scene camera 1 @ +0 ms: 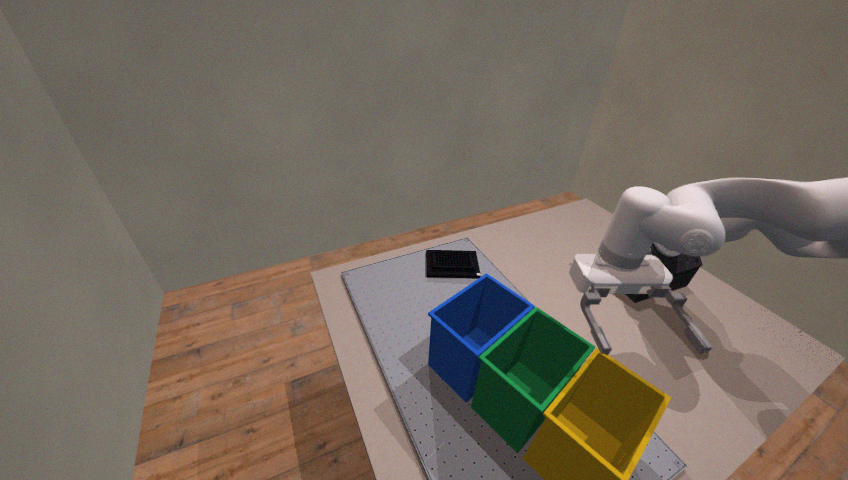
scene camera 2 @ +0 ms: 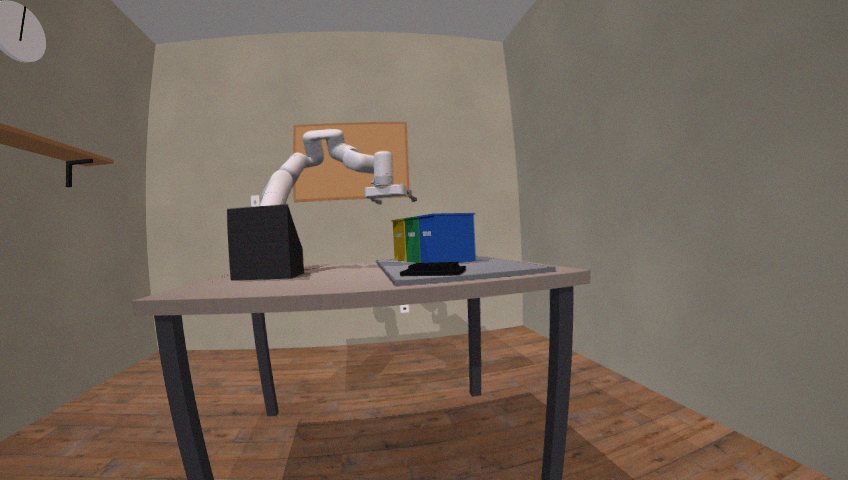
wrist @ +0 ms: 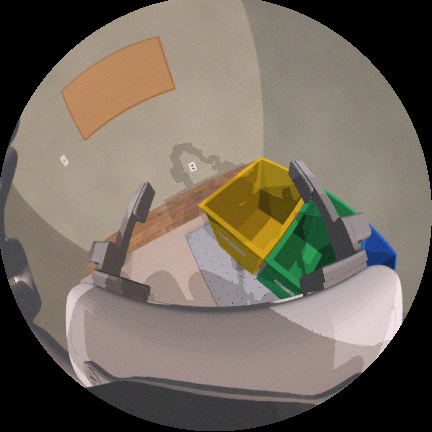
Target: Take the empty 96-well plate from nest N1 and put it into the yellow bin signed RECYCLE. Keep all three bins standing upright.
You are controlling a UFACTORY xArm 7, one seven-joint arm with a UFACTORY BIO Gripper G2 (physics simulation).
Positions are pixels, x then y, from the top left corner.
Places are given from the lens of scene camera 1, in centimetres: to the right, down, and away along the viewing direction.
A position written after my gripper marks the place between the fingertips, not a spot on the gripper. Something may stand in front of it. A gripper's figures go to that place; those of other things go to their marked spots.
my gripper [scene camera 1: 656,351]: 36, 17, 50
blue bin [scene camera 1: 463,327]: 10, 21, 80
green bin [scene camera 1: 521,374]: 22, 31, 75
yellow bin [scene camera 1: 606,414]: 36, 34, 64
